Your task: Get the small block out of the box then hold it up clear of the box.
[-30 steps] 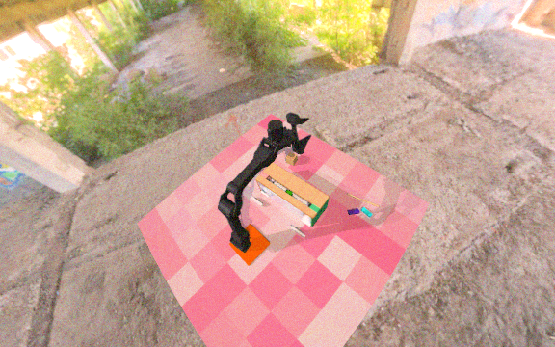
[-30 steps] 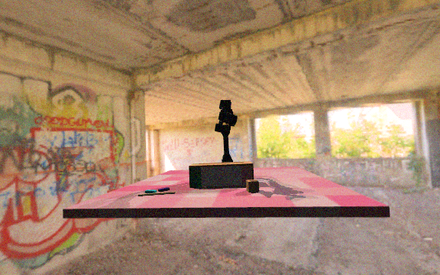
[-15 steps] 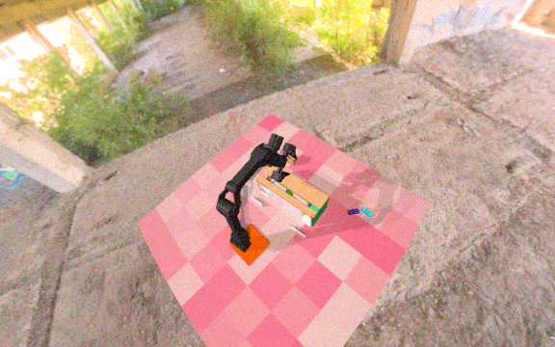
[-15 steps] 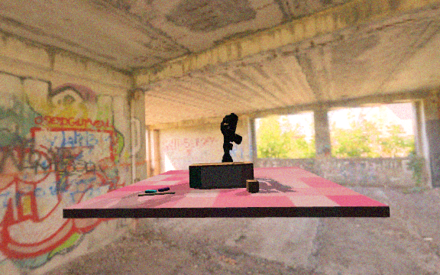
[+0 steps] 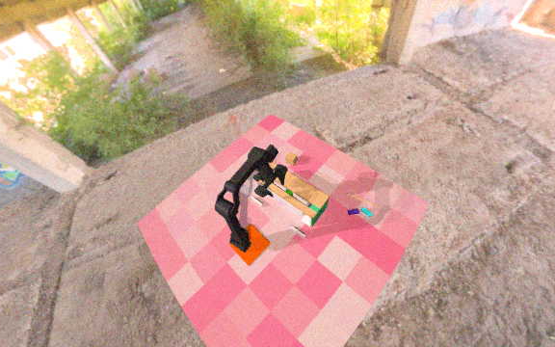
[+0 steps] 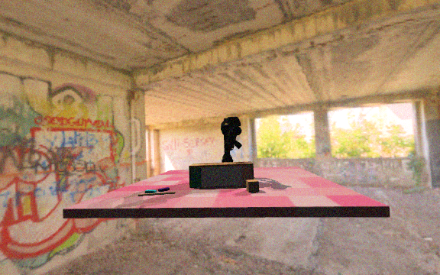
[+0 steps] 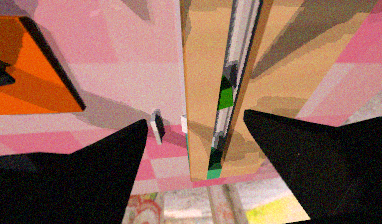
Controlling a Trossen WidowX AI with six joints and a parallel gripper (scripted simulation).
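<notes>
The box is 10 cm below my gripper tip, 3 cm to the right of it and 2 cm ahead of it. The rest, counted from my gripper tip: tan cube (29 cm ahead, 13 cm below, 10 cm to the left); green block (7 cm below, 4 cm ahead, 3 cm to the right); purple piece (38 cm to the right, 15 cm below, 15 cm ahead).
</notes>
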